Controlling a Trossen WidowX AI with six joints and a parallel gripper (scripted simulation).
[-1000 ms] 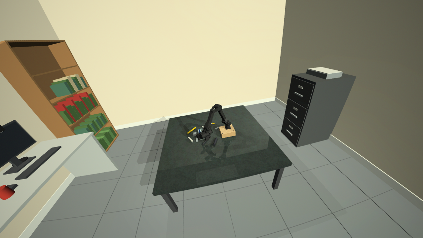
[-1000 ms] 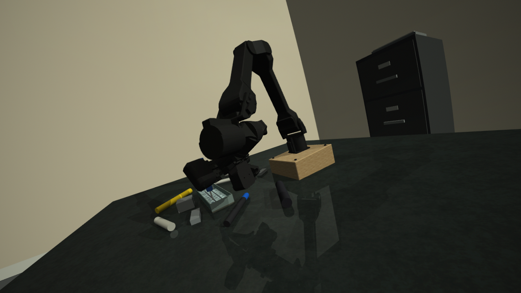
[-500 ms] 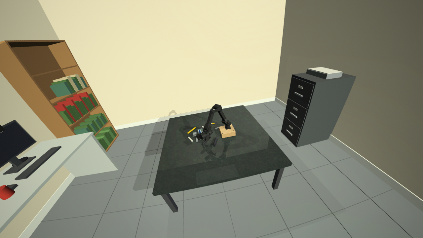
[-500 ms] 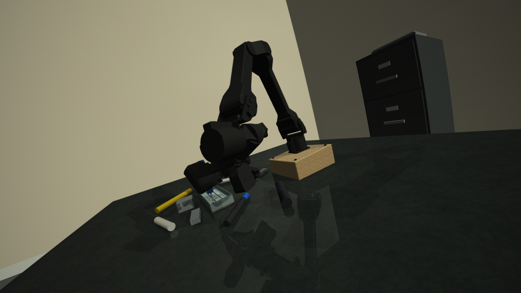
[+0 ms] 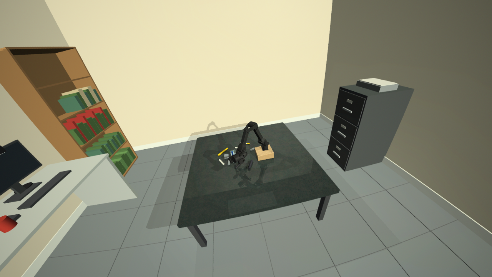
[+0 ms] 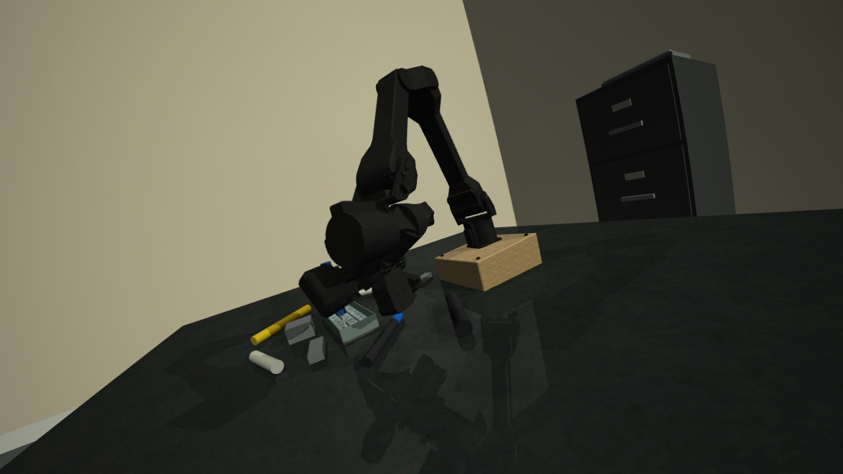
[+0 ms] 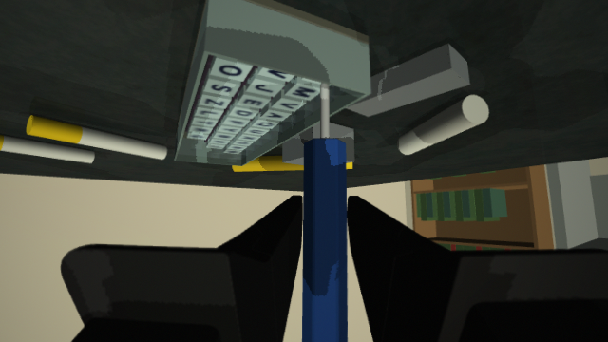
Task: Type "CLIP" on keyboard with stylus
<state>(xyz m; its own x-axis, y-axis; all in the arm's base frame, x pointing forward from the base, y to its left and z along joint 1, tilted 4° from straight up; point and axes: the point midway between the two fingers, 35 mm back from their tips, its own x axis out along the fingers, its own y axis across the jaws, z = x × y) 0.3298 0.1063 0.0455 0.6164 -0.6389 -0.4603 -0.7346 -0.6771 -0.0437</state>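
My gripper tip is now 9 cm short of the grey block, 10 cm to the left of it and 6 cm above it. Also, from my gripper tip: dark cylinder 17 cm behind, 9 cm to the left, 6 cm below; then white cylinder 14 cm ahead, 1 cm to the right, 6 cm below; then blue stylus 1 cm below.
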